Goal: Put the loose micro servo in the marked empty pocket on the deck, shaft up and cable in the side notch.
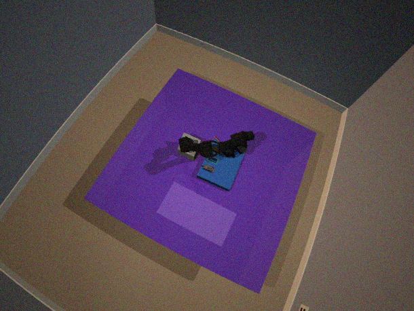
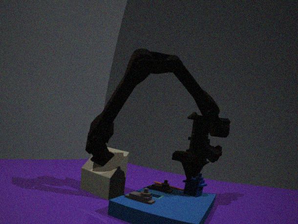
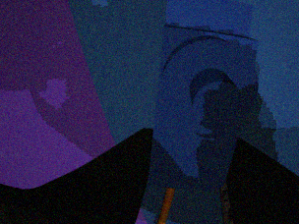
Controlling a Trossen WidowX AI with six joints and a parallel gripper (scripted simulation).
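Right now my gripper tip is 3 cm short of the deck, 10 cm to the left of it and 7 cm above it.
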